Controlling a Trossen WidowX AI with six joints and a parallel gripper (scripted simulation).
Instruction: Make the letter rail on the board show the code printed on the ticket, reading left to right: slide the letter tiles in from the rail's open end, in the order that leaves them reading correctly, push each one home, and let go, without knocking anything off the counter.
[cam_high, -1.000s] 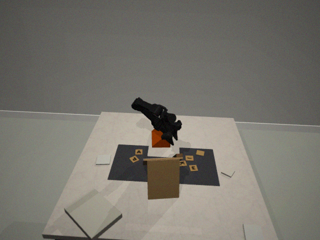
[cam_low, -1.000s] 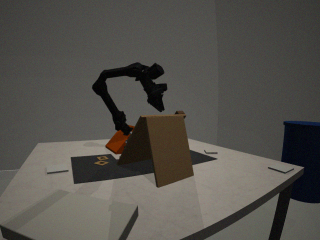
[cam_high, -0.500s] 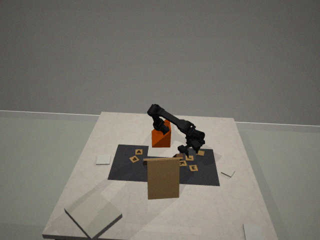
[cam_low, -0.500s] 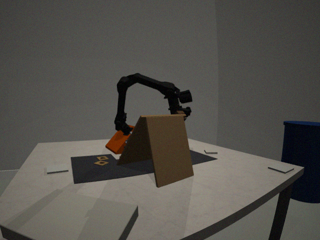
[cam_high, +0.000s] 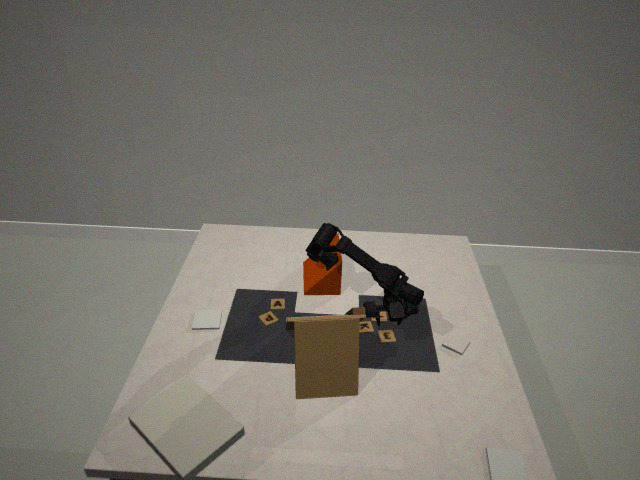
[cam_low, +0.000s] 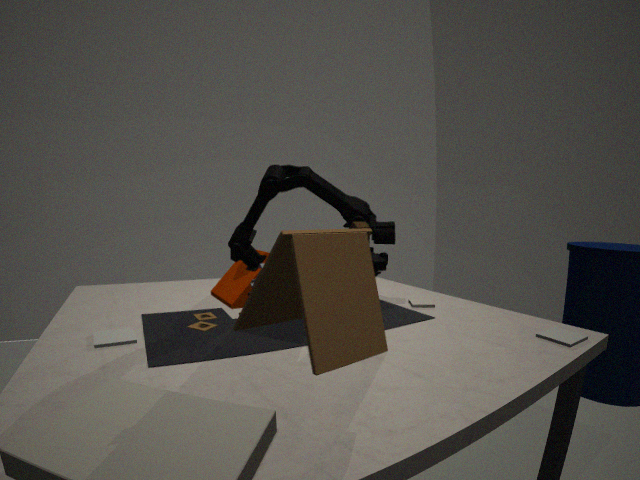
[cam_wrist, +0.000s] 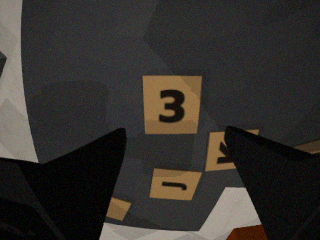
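The tan tile marked 3 is 50 mm below my gripper tip. The rest, counted from my gripper tip: tile marked p (130 mm behind, 430 mm to the right, 50 mm below); white ticket (240 mm to the right, 30 mm above); dark mat (100 mm behind, 210 mm to the right, 50 mm below).
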